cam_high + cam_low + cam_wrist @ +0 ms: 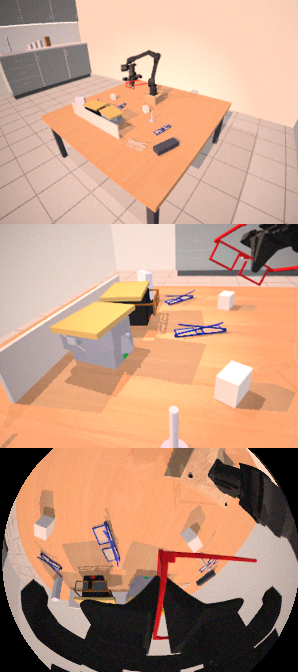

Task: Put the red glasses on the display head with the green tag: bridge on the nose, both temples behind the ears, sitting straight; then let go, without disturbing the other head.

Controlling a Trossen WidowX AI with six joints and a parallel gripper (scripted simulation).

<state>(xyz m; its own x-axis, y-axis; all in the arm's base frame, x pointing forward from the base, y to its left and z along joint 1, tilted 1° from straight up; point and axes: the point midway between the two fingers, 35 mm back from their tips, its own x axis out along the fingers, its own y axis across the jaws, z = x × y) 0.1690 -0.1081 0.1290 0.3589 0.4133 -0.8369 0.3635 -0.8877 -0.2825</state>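
My gripper tip is 300 mm short of the grey display head, 120 mm to the right of it and 130 mm above it. Also, from my gripper tip: long white panel 450 mm ahead, 30 mm to the left, 130 mm below; thin white post 100 mm ahead, 330 mm to the left, 160 mm below; dark case 270 mm ahead, 610 mm to the left, 160 mm below.
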